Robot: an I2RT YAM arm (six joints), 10 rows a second.
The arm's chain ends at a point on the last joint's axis. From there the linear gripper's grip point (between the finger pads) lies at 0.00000 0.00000 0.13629 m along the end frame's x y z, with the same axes.
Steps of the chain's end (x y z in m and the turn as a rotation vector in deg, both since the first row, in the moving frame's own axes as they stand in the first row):
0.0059 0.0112 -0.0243 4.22 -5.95 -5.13
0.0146 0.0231 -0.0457 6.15 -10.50 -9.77
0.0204 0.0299 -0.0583 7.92 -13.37 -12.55
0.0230 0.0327 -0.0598 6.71 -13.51 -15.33
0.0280 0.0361 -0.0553 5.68 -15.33 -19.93
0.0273 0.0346 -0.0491 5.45 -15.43 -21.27
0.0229 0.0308 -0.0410 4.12 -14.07 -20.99
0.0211 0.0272 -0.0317 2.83 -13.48 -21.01
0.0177 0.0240 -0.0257 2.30 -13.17 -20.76
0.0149 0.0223 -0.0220 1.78 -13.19 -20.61
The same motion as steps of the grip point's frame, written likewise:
-0.0086 0.0018 -0.0254 4.22 -5.95 -5.13
-0.0113 0.0108 -0.0488 6.15 -10.50 -9.77
-0.0128 0.0149 -0.0633 7.92 -13.37 -12.55
-0.0105 0.0214 -0.0645 6.71 -13.51 -15.33
-0.0096 0.0293 -0.0608 5.68 -15.33 -19.93
-0.0104 0.0288 -0.0546 5.45 -15.43 -21.27
-0.0112 0.0274 -0.0454 4.12 -14.07 -20.99
-0.0112 0.0265 -0.0356 2.83 -13.48 -21.01
-0.0136 0.0243 -0.0294 2.30 -13.17 -20.76
-0.0163 0.0238 -0.0256 1.78 -13.19 -20.61

